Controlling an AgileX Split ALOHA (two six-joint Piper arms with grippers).
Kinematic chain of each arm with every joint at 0, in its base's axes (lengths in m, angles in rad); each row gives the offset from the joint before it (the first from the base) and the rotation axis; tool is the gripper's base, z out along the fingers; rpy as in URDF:
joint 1: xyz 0 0 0.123 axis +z
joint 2: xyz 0 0 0 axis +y
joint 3: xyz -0.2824 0 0.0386 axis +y
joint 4: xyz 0.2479 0 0.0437 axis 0.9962 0 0.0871
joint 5: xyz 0 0 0 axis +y
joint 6: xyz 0.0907 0 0.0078 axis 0.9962 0 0.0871
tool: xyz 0 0 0 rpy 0 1.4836 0
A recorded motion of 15 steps. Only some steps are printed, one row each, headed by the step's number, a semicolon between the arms.
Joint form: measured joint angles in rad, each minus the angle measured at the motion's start. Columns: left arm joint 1, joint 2, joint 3, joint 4, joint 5, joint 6; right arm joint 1, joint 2, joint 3, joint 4, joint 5, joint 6.
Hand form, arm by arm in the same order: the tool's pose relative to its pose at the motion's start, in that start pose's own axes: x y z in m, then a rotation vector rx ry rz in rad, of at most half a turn. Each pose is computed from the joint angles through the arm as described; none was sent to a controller.
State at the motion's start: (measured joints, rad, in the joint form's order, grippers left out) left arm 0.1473 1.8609 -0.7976 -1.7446 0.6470 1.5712; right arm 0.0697 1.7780 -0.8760 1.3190 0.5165 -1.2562
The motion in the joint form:
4: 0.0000 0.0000 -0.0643 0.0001 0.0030 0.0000; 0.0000 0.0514 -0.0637 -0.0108 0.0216 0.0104
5: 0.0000 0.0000 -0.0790 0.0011 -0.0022 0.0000; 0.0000 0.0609 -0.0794 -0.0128 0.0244 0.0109
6: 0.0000 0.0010 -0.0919 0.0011 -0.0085 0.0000; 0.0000 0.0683 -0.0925 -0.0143 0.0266 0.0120
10: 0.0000 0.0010 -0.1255 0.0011 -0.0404 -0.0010; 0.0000 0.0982 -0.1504 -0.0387 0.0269 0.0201
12: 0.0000 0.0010 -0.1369 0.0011 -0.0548 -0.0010; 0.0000 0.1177 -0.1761 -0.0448 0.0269 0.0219
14: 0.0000 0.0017 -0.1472 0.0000 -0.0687 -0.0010; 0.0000 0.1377 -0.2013 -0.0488 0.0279 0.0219
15: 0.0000 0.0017 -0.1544 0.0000 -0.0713 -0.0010; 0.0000 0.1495 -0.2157 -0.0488 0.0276 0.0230
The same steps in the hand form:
4: -0.0204 -0.0047 0.0000 0.0141 -0.0504 0.0383; -0.0111 -0.0035 0.0101 -0.0191 0.0012 -0.0049
5: -0.0250 -0.0054 -0.0001 0.0114 -0.0615 0.0477; -0.0144 -0.0041 0.0117 -0.0215 -0.0023 -0.0092
6: -0.0289 -0.0056 -0.0001 0.0071 -0.0710 0.0545; -0.0173 -0.0045 0.0130 -0.0234 -0.0059 -0.0122
10: -0.0397 -0.0056 -0.0007 -0.0189 -0.0987 0.0718; -0.0295 -0.0072 0.0178 -0.0198 -0.0185 -0.0387
12: -0.0433 -0.0052 -0.0011 -0.0313 -0.1083 0.0776; -0.0340 -0.0092 0.0217 -0.0188 -0.0210 -0.0452
14: -0.0466 -0.0048 -0.0012 -0.0434 -0.1173 0.0814; -0.0382 -0.0113 0.0258 -0.0190 -0.0233 -0.0511
15: -0.0489 -0.0052 -0.0015 -0.0447 -0.1232 0.0853; -0.0406 -0.0126 0.0283 -0.0187 -0.0256 -0.0513

